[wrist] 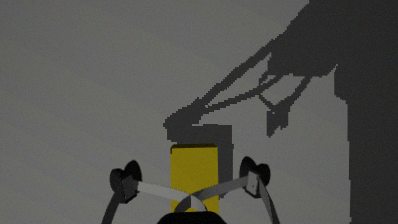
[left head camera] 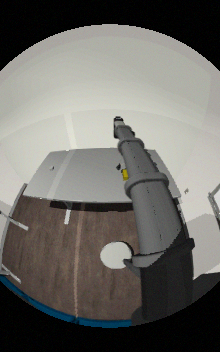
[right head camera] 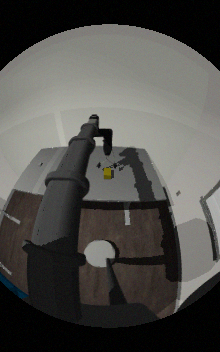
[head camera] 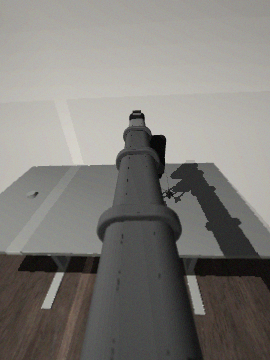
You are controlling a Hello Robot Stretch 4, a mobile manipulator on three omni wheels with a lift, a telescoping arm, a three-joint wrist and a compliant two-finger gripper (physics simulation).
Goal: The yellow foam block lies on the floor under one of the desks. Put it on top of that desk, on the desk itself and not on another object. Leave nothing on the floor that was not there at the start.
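Places are measured from the robot's base along level axes (x back, y right, z up), in metres.
Pixels of known places: gripper, fingertip midpoint: point(wrist: 191, 171) point(left head camera: 125, 169) point(right head camera: 106, 167); robot's base, origin of the base link: point(left head camera: 115, 254) point(right head camera: 99, 252).
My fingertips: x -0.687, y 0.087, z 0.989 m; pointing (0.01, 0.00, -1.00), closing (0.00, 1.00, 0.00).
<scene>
Ahead of a thing's pixels: the offset from my fingertips to its middle. Level surfaces: height alone.
The yellow foam block @[dx +0.021, dy +0.004, dz -0.044 m] point(left head camera: 125, 174) point(right head camera: 107, 173) point(wrist: 194, 162) appears to rest on the grey desk top @[dz -0.067 m] point(head camera: 65, 230) point(left head camera: 90, 175) point(right head camera: 120, 192) point(wrist: 75, 100), with its shadow beside it. The arm hides it in the head camera view. My gripper point(right head camera: 107, 165) point(wrist: 191, 171) is open. In the wrist view its fingertips stand left and right of the block, with a gap on each side. In the right head camera view the fingertips show just behind the block. Part of the block's lower end is hidden by the fingers and gripper body in the wrist view.
A small light object @[dx -0.128, dy -0.773, dz -0.055 m] point(head camera: 32, 194) point(left head camera: 51, 168) point(right head camera: 41, 164) lies on the desk's left part. A white round thing point(left head camera: 116, 255) point(right head camera: 99, 253) shows over the wooden floor before the desk. A pale wall point(head camera: 210, 120) stands behind the desk. The extended arm point(head camera: 142, 280) crosses above the desk.
</scene>
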